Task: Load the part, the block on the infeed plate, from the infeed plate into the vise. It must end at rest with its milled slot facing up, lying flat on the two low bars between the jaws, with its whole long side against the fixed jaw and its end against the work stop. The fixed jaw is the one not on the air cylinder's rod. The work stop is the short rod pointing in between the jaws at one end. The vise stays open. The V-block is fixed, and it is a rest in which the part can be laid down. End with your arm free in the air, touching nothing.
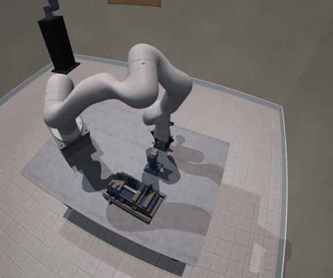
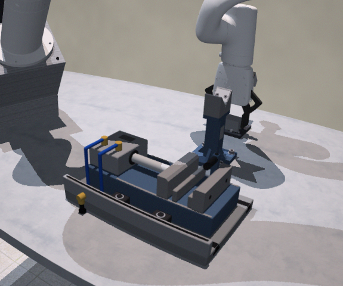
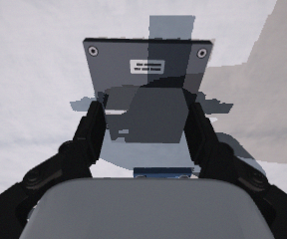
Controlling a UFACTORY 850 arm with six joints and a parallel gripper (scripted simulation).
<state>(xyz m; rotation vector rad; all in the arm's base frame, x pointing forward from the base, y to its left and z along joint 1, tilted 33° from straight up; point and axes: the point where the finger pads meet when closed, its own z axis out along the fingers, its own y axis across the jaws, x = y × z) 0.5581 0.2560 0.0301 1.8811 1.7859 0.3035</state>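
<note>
Right now my hand is 20 mm above the part. The rest, counted from my hand: black work stop: 60 mm ahead, 360 mm to the right, 60 mm above; then dark infeed plate: 10 mm to the left, 30 mm below; then blue post: 10 mm ahead, 180 mm to the right, 20 mm above.
</note>
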